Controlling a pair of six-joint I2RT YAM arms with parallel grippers.
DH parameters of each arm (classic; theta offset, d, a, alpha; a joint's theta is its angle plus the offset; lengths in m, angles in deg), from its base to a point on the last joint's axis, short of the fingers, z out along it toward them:
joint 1: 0 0.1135 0.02 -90
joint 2: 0 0 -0.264 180
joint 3: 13.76 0 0.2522 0
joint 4: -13.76 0 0.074 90
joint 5: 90 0 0 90
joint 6: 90 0.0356 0 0
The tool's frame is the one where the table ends.
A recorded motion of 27 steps. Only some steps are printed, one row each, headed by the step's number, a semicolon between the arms.
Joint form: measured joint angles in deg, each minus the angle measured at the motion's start. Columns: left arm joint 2, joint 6, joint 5, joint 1, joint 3, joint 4; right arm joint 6, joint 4, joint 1, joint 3, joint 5, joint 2.
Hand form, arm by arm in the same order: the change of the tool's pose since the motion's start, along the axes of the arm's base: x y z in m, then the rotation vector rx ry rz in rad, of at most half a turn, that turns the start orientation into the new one. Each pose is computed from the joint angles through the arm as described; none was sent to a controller.
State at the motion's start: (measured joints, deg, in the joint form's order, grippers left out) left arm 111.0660 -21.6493 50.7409 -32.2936 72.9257 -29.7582; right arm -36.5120 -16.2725 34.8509 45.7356 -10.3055 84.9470
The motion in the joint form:
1: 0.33 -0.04 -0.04 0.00 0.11 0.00; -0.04 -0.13 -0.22 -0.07 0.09 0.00
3: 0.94 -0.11 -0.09 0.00 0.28 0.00; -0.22 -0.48 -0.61 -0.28 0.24 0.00
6: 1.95 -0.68 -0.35 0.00 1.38 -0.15; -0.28 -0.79 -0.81 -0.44 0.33 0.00
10: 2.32 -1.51 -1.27 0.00 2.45 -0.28; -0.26 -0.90 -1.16 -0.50 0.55 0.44
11: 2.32 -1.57 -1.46 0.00 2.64 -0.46; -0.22 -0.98 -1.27 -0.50 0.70 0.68
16: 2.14 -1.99 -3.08 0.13 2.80 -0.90; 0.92 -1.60 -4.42 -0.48 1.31 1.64
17: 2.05 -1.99 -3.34 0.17 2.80 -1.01; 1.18 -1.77 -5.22 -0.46 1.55 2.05
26: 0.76 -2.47 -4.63 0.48 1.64 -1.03; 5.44 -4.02 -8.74 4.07 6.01 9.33
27: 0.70 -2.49 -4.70 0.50 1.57 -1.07; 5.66 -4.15 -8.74 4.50 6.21 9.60
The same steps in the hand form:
1: 0.0006 -0.0003 -0.0016 0.0027 0.0034 0.0007; 0.0003 -0.0012 -0.0005 -0.0033 0.0018 -0.0042
3: 0.0015 -0.0009 -0.0047 0.0078 0.0105 0.0017; 0.0004 -0.0036 -0.0019 -0.0117 0.0072 -0.0099
6: 0.0053 -0.0032 -0.0063 0.0140 0.0168 0.0093; 0.0002 -0.0050 -0.0031 -0.0178 0.0128 -0.0134
10: 0.0088 -0.0050 -0.0042 0.0242 0.0117 0.0240; 0.0013 -0.0065 -0.0055 -0.0263 0.0200 -0.0218
11: 0.0092 -0.0051 -0.0035 0.0269 0.0107 0.0259; 0.0018 -0.0069 -0.0067 -0.0310 0.0237 -0.0257
16: 0.0101 -0.0038 -0.0026 0.0512 0.0037 0.0434; 0.0106 -0.0203 -0.0117 -0.0455 0.0512 -0.1028
17: 0.0101 -0.0034 -0.0022 0.0549 0.0018 0.0459; 0.0128 -0.0237 -0.0137 -0.0518 0.0597 -0.1227
26: 0.0075 0.0014 0.0002 0.0729 -0.0045 0.0652; 0.0398 -0.0330 -0.0293 -0.1264 0.1278 -0.2862
27: 0.0073 0.0017 0.0002 0.0744 -0.0041 0.0662; 0.0414 -0.0323 -0.0288 -0.1272 0.1270 -0.2913

